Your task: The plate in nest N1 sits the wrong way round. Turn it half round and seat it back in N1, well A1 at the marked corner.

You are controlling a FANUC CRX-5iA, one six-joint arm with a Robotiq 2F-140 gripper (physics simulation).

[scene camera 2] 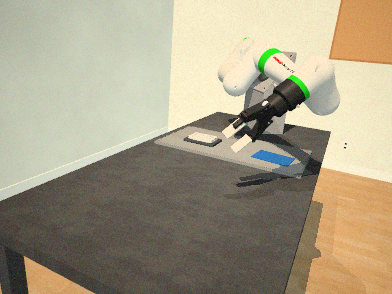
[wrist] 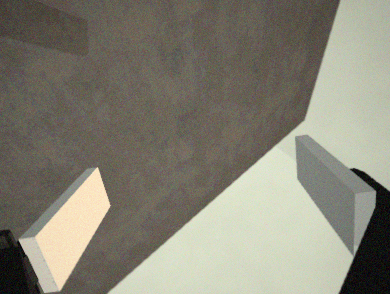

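A white plate (scene camera 2: 204,136) sits in a dark nest (scene camera 2: 195,142) toward the left end of the grey board in the scene view. The well marks, the nest's label and the marked corner are too small to tell. My gripper (scene camera 2: 236,140) (wrist: 197,173) is open and empty. It hangs tilted above the board, to the right of the plate in the scene view and apart from it. The plate and the nest do not show in the wrist view.
The grey board (scene camera 2: 229,155) lies across the far part of the dark table (scene camera 2: 165,215) (wrist: 175,90). A flat blue rectangle (scene camera 2: 273,158) lies on the board's right part. The arm's base stands behind the board. A wall runs along the table's left side.
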